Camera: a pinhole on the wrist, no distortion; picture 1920 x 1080 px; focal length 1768.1 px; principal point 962.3 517.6 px. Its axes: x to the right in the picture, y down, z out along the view. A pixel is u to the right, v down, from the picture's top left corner.
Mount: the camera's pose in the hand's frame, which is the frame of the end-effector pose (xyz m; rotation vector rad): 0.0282 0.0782 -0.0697 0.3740 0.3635 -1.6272
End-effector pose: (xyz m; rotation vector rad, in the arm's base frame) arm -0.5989 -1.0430 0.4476 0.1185 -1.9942 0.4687
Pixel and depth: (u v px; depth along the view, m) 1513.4 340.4 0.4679
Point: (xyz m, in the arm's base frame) -0.7453 -1.3909 0.3703
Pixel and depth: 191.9 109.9 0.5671
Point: -1.0336 -1.2100 0.1349
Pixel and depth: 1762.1 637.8 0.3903
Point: -0.7080 -1.3496 0.4665
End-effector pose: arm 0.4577 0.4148 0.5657 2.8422 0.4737 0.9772
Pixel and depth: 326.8 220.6 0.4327
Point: 0.6715 0.3761 0.2404
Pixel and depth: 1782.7 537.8 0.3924
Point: 0.5184 0.6645 0.3625
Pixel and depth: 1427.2 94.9 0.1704
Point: 0.4722 0.4412 0.4972
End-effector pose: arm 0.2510 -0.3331 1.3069 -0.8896 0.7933 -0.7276
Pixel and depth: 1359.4 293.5 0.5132
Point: 0.4496 -0.2644 1.6751
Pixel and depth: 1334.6 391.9 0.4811
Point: 0.4524 -0.2891 1.6356
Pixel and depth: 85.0 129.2 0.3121
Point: 0.4837 -0.1610 1.3564
